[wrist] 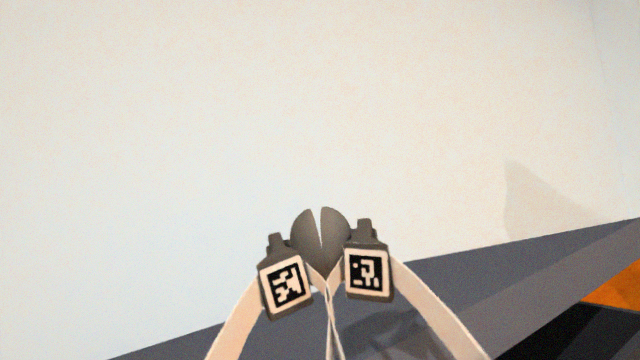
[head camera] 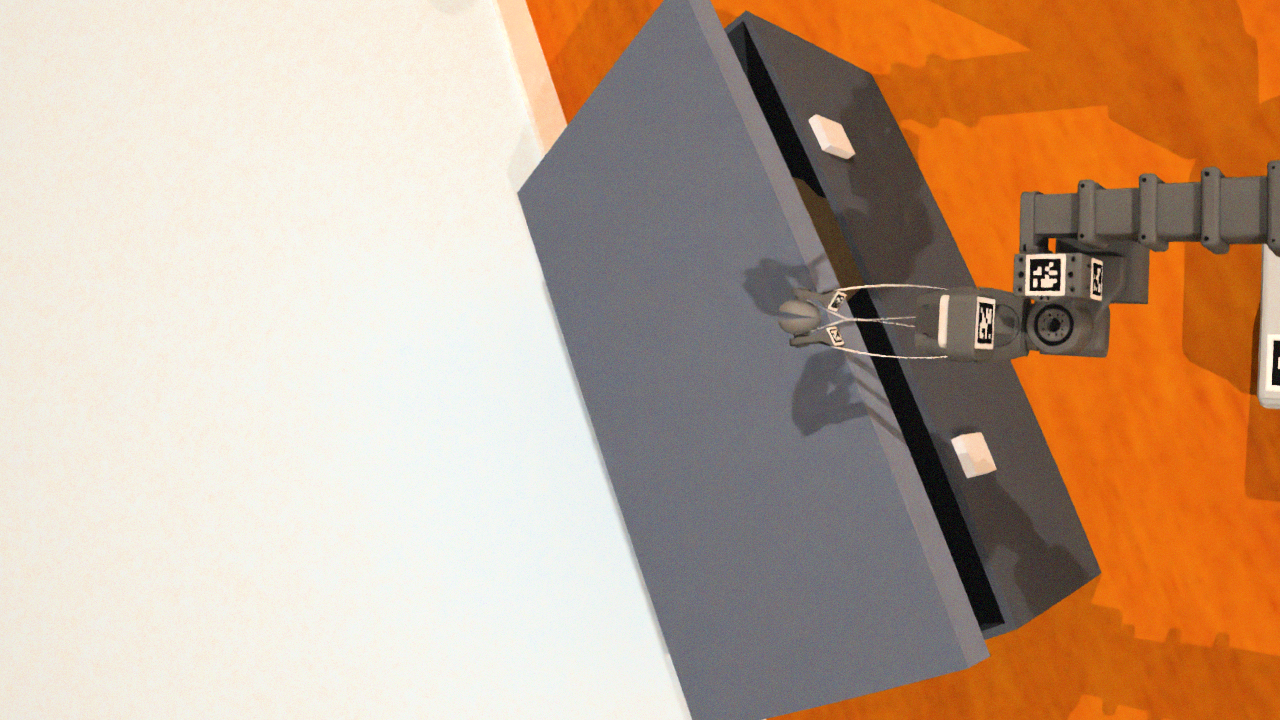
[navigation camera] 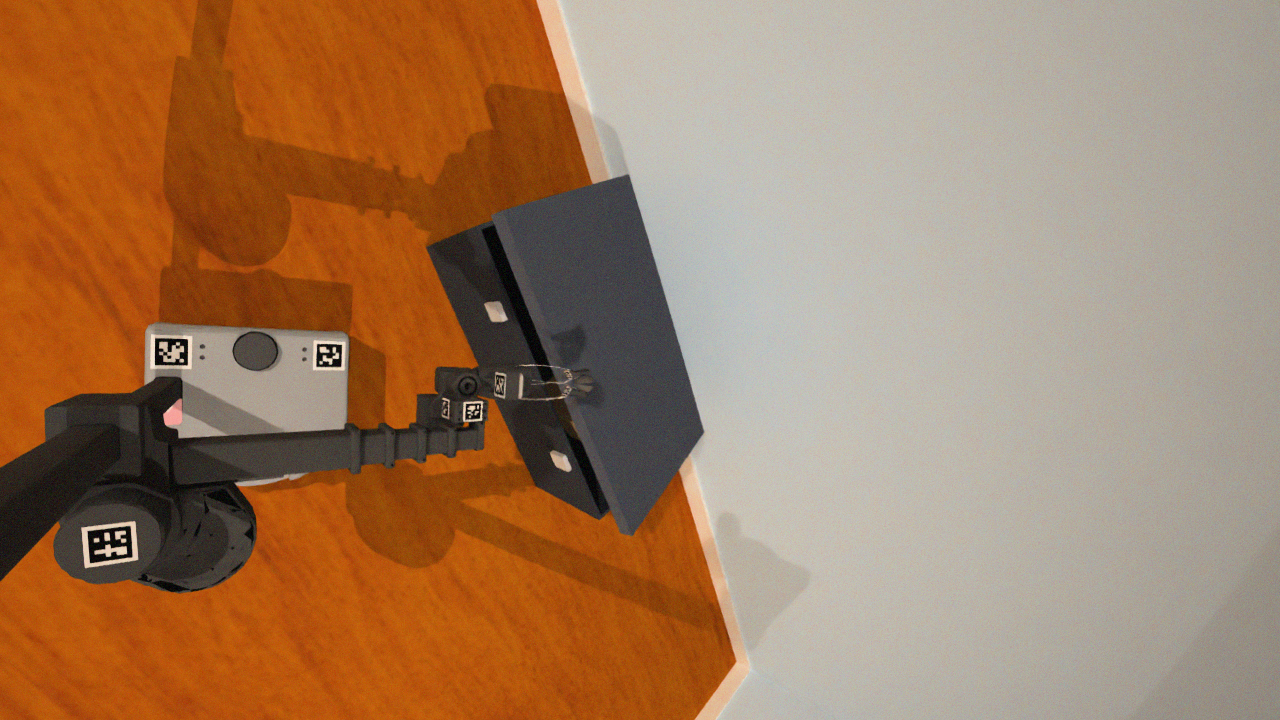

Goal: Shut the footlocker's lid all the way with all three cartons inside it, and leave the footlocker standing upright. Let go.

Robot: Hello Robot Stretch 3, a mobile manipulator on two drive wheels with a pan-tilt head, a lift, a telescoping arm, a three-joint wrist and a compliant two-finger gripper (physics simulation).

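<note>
The dark grey footlocker [head camera: 1029, 528] [navigation camera: 465, 268] stands upright against the wall. Its blue-grey lid [head camera: 698, 402] [navigation camera: 617, 295] [wrist: 480, 265] is tilted partly open, with a dark gap along the front. A brown carton [head camera: 827, 228] shows in part through the gap; the other cartons are hidden under the lid. My gripper [head camera: 799, 315] [navigation camera: 581, 383] [wrist: 321, 234] is shut with nothing between its fingertips. It is over the lid's top near the front edge and casts shadows on it. I cannot tell whether it touches the lid.
Two white latches [head camera: 831, 137] [head camera: 973, 454] [navigation camera: 495, 311] [navigation camera: 560, 461] sit on the footlocker's front. A pale wall [head camera: 313, 358] [navigation camera: 984, 313] [wrist: 200, 125] with a skirting board [navigation camera: 716, 573] runs behind it. My base [navigation camera: 259, 394] stands on the orange wood floor [navigation camera: 429, 626] in front.
</note>
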